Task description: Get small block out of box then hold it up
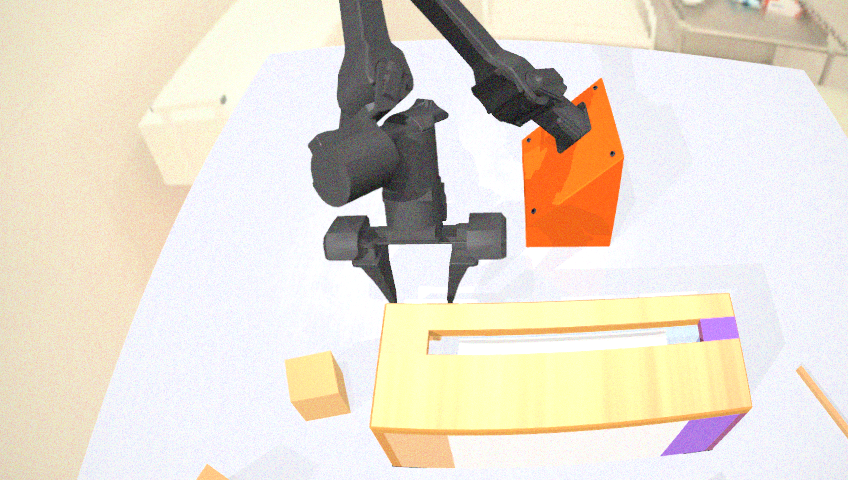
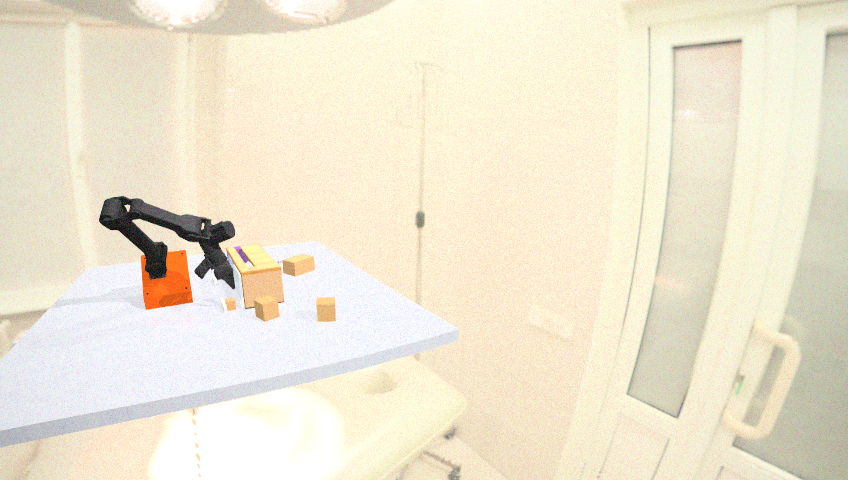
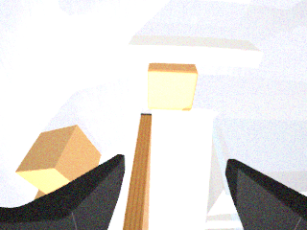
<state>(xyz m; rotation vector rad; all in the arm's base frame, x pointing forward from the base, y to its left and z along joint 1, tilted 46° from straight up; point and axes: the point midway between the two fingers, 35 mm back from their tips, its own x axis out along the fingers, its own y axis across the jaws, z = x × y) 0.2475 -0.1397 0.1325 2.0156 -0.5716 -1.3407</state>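
Right now the small tan block is 2 cm behind my gripper tip and 6 cm below it. From my gripper tip the other things lie so: thin wooden stick: 15 cm ahead, 55 cm to the left, 8 cm below; wooden box: 6 cm ahead, 17 cm to the left, 2 cm below.
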